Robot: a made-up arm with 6 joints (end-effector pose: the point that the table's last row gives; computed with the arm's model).
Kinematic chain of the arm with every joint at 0, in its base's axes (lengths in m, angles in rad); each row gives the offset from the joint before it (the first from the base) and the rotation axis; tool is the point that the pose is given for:
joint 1: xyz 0 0 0.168 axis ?
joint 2: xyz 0 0 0 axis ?
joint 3: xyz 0 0 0.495 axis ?
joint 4: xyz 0 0 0 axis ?
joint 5: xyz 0.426 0 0 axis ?
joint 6: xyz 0 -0.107 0 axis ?
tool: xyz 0 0 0
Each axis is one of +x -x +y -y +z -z.
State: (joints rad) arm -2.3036 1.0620 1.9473 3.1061 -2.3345 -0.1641
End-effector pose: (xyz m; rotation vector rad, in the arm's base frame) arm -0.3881 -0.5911 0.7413 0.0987 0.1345 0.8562
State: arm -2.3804 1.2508 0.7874 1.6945 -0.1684 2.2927
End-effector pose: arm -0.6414 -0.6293 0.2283 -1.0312 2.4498 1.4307
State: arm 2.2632 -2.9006 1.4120 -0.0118 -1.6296 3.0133
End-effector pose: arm 0.2644 -0.1512 -0.7046 -0.0816 -0.4842 -0.8436
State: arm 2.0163 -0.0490 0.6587 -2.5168 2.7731 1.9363
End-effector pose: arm -0.2249 0.2695 0.8918 -0.5443 1.1522 -0.1398
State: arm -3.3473 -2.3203 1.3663 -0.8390 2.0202 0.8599
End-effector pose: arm 0.7663 -0.0869 -0.3220 -1.1600 -1.5740 1.8142
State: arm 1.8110 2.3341 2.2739 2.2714 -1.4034 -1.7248
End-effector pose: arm -0.2544 0.7488 -0.1182 0.1129 -0.6738 0.4651
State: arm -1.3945 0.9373 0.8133 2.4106 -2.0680 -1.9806
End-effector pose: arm 0.2241 -0.8037 0.4792 1.2864 0.8084 2.6667
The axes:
joint 1: +z
joint 2: +y
joint 3: -y
joint 4: -x
joint 5: -y
joint 6: -x

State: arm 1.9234 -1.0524 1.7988 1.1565 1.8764 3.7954
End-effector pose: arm 0.3395 -0.7980 0.4414 0.1601 2.2951 -1.3413
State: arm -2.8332 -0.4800 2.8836 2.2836 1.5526 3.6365
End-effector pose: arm 0.6180 0.1234 0.4343 -2.3505 0.9436 -1.2858
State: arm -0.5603 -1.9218 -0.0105 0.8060 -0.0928 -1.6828
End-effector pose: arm -0.6153 0.2985 0.3736 0.1570 -1.8049 0.3724
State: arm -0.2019 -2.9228 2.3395 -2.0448 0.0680 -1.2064
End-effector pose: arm 0.0431 0.0410 -0.7281 -2.5505 0.4199 1.4745
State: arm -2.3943 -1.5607 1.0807 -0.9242 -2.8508 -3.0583
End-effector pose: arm 0.5634 0.6099 0.4522 1.4383 -2.2332 -1.3395
